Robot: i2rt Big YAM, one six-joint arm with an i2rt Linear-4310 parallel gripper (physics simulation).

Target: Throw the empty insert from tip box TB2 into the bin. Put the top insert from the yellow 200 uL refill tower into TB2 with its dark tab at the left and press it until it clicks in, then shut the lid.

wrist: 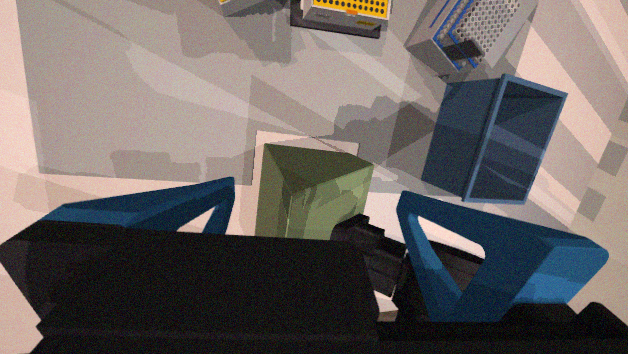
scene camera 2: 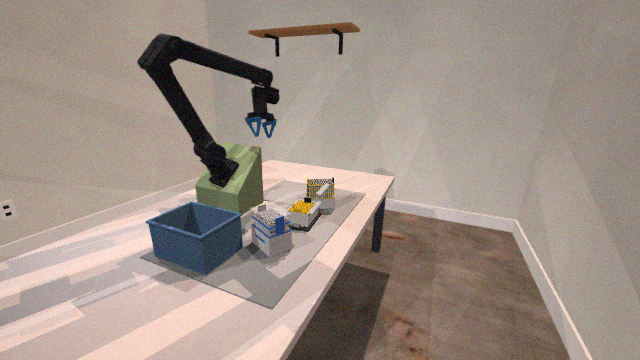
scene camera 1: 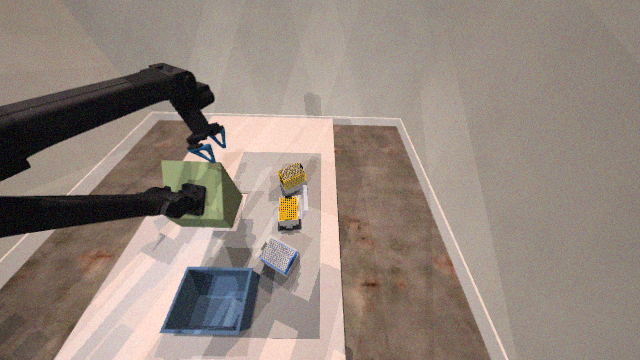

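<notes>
My gripper (scene camera 1: 219, 153) (scene camera 2: 264, 136) (wrist: 319, 194) is open and empty, high above the table near the green mount. The tip box (scene camera 1: 289, 223) (scene camera 2: 301, 219) (wrist: 345, 22), taken as TB2, sits on a dark base with a yellow, dark-holed insert (scene camera 1: 288, 207) (scene camera 2: 302, 207) (wrist: 356, 6) in it. Its pale lid (scene camera 1: 305, 198) stands open at the right in scene view 1. The yellow refill tower (scene camera 1: 291, 176) (scene camera 2: 320, 189) stands beyond it, a corner showing in the wrist view. The blue bin (scene camera 1: 171, 300) (scene camera 2: 175, 246) (wrist: 457, 135) shows no insert inside. Box label and clicked fit cannot be read.
A blue-striped refill tower (scene camera 1: 278, 255) (scene camera 2: 271, 235) (wrist: 480, 30) stands between the tip box and the bin. The green mount (scene camera 1: 227, 197) (scene camera 2: 250, 185) (wrist: 320, 200) carries the arm at the table's rear side. A wooden shelf (scene camera 2: 305, 30) hangs on the wall.
</notes>
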